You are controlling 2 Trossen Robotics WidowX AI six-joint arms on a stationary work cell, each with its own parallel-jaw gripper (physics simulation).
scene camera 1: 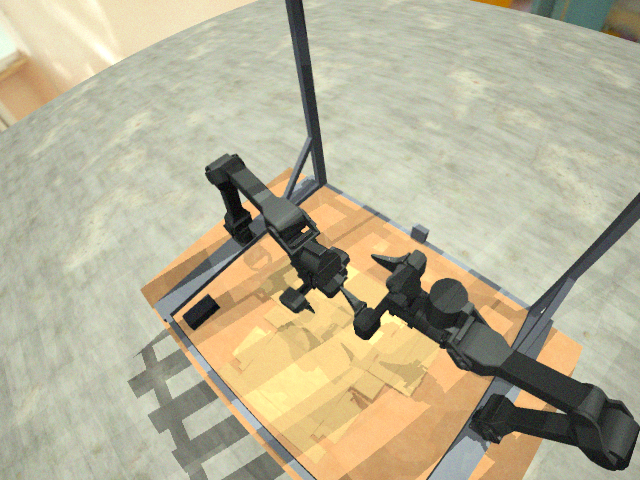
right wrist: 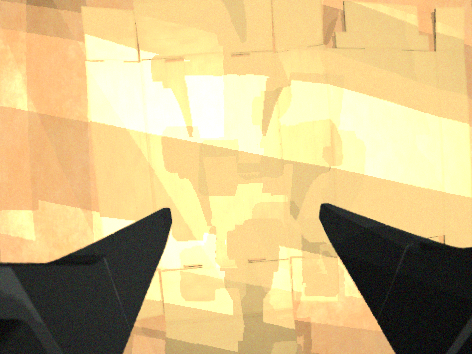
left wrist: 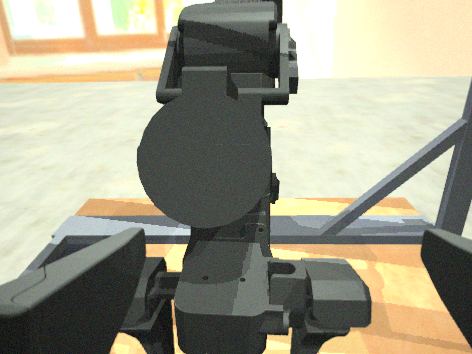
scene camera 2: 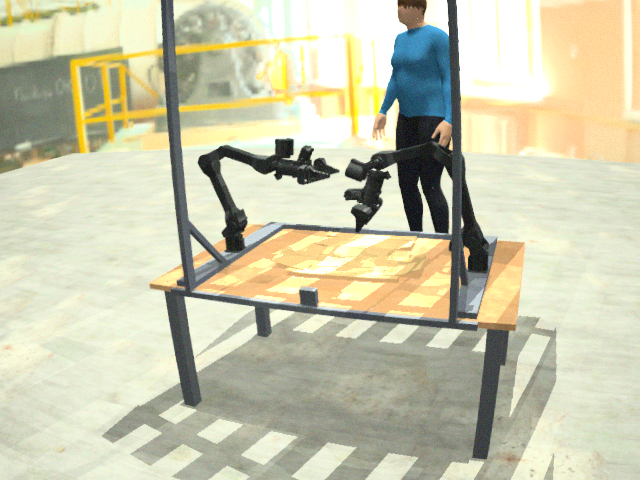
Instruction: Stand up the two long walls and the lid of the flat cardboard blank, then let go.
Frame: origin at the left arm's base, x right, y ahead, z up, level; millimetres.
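Where they show: left gripper, fingertip midpoint: [scene camera 1: 356, 271] [left wrist: 281, 241] [scene camera 2: 334, 173]; right gripper, fingertip midpoint: [scene camera 1: 326, 299] [right wrist: 246, 212] [scene camera 2: 361, 228]; left arm's base at its link origin: [scene camera 1: 485, 423] [scene camera 2: 235, 249]; right arm's base at its link origin: [scene camera 1: 244, 236] [scene camera 2: 478, 269].
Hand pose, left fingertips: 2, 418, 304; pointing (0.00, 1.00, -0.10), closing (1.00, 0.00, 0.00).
Observation:
Each offset is from my left fingertips to the top centre of the thing, as dx, dy, dz. Level surfaces: height alone.
The cardboard blank [scene camera 1: 284, 387] [scene camera 2: 356, 253] [right wrist: 410, 155] lies spread out on the table, its panels looking flat; strong light and shadow stripes blur which panel is a long wall and which is the lid. My left gripper [scene camera 1: 358, 272] [scene camera 2: 333, 173] [left wrist: 281, 241] is open and empty, roughly level, high above the blank. My right gripper [scene camera 1: 323, 304] [scene camera 2: 358, 225] [right wrist: 246, 212] is open and empty, pointing down above the blank, lower than the left one. One right fingertip is hidden in scene camera 1. The right gripper's body fills the middle of the left wrist view.
The wooden table {dz -323} [scene camera 1: 454, 403] [scene camera 2: 501, 289] has grey frame posts [scene camera 1: 306, 87] [scene camera 2: 176, 134]. A black block {-279, +385, -288} [scene camera 1: 201, 311] lies near the left edge in scene camera 1. A small grey block {+366, +39, -266} [scene camera 1: 419, 232] [scene camera 2: 308, 296] sits on the frame rail. A person [scene camera 2: 421, 72] stands behind the table.

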